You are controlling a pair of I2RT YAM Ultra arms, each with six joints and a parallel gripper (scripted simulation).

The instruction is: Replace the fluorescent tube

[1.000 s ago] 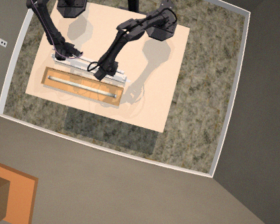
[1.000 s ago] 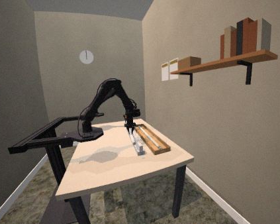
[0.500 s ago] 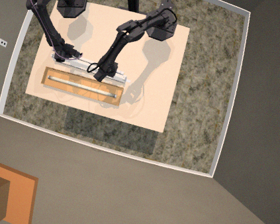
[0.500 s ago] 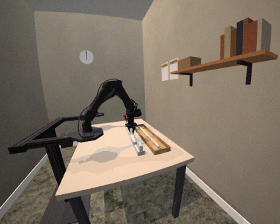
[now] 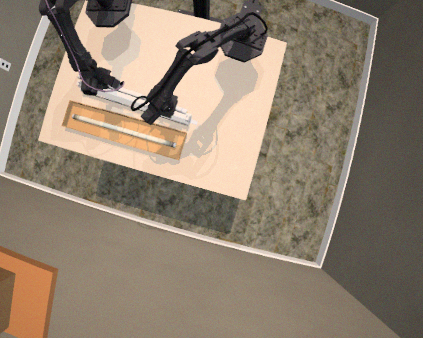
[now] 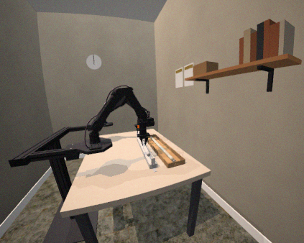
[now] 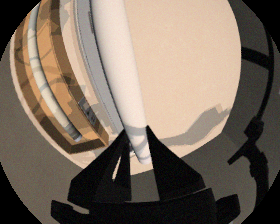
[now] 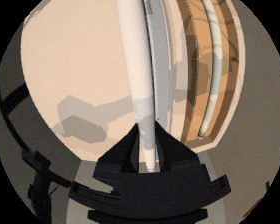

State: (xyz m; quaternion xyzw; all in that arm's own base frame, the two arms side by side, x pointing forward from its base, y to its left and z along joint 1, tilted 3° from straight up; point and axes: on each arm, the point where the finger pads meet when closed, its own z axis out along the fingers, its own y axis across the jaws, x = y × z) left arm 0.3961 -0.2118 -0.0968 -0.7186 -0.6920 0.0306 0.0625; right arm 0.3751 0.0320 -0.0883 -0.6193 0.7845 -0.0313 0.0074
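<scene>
Now: right hand 120 mm to the right of the LED tube, 10 mm short of it and 10 mm above it. The rest, counted from my right hand: carton (180 mm ahead, 100 mm to the left, 100 mm below); light fixture (120 mm to the left, 60 mm below, 30 mm ahead); old fluorescent tube (190 mm ahead, 100 mm to the left, 100 mm below).
</scene>
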